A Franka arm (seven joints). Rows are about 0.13 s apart.
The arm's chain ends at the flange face. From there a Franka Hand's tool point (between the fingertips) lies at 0.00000 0.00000 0.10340 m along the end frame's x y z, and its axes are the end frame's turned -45 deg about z.
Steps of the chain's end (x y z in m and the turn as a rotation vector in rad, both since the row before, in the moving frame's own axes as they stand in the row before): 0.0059, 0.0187, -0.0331, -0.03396, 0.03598, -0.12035; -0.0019, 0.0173, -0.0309, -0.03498, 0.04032, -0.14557; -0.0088, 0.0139, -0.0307, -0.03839, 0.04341, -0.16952; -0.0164, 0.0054, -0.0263, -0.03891, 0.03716, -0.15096; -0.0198, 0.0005, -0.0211, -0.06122, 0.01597, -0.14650; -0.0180, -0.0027, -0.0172, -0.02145, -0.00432, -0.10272; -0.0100, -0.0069, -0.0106, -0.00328, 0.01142, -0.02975; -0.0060, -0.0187, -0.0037, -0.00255, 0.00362, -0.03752; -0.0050, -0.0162, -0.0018, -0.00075, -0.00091, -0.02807; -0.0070, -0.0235, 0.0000, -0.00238, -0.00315, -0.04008
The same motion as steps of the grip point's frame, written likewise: -0.0086, 0.0225, -0.0332, -0.04946, 0.00143, -0.12035; -0.0128, 0.0163, -0.0310, -0.05325, 0.00378, -0.14557; -0.0152, 0.0095, -0.0309, -0.05784, 0.00355, -0.16952; -0.0151, -0.0022, -0.0264, -0.05379, -0.00124, -0.15096; -0.0172, -0.0078, -0.0213, -0.05458, -0.03200, -0.14650; -0.0126, -0.0133, -0.0172, -0.01211, -0.01822, -0.10272; -0.0016, -0.0109, -0.0106, -0.01039, 0.00576, -0.02975; 0.0091, -0.0170, -0.0037, -0.00436, 0.00076, -0.03752; 0.0078, -0.0150, -0.0018, 0.00011, -0.00117, -0.02807; 0.0113, -0.0216, 0.0000, 0.00054, -0.00391, -0.04008
